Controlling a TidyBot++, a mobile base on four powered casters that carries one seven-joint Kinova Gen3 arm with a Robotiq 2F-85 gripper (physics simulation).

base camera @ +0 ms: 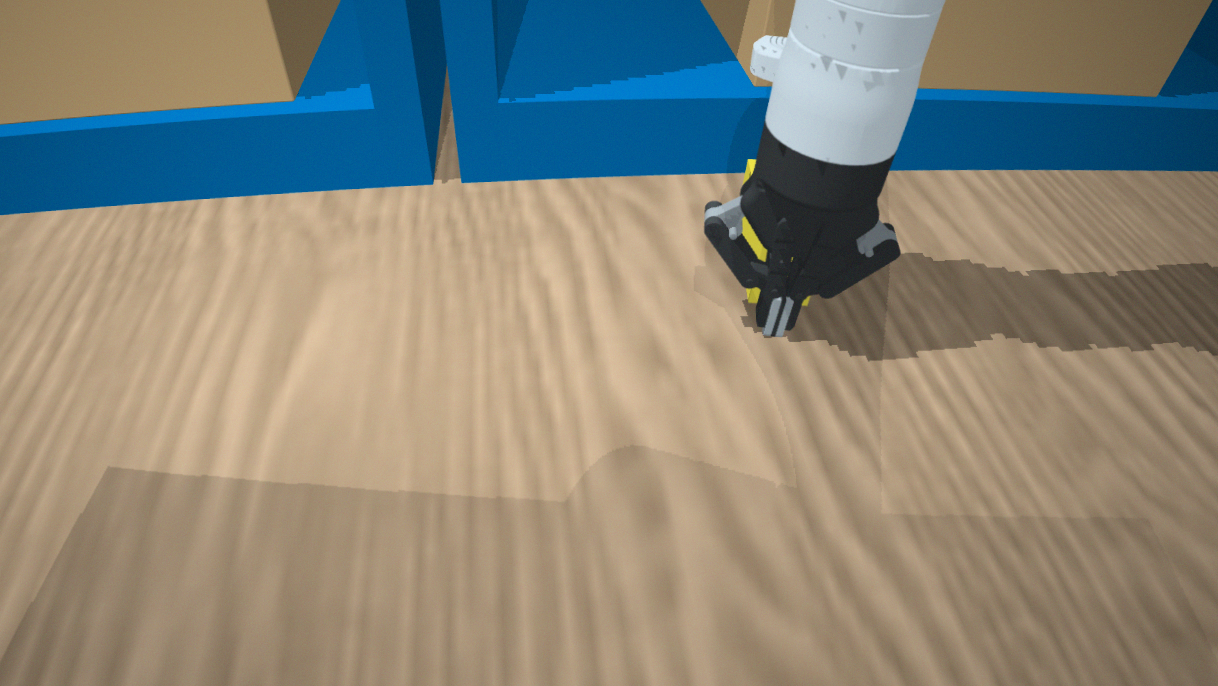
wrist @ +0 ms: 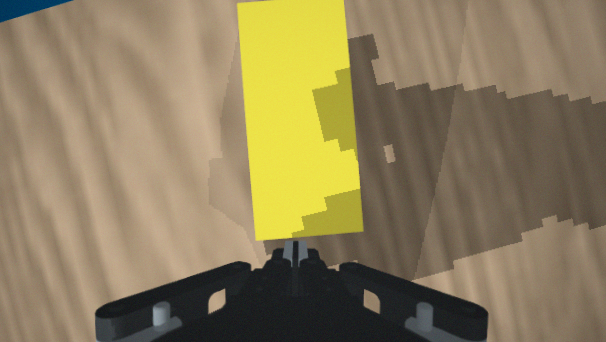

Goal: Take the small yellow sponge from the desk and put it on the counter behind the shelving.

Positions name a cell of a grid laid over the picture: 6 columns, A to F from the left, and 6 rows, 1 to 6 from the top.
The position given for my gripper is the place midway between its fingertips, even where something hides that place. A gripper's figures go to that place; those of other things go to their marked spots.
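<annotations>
There's a yellow sponge (base camera: D3) that's 0.54 m from the lens, and my gripper (base camera: D3) is 0.50 m from the lens.
</annotations>
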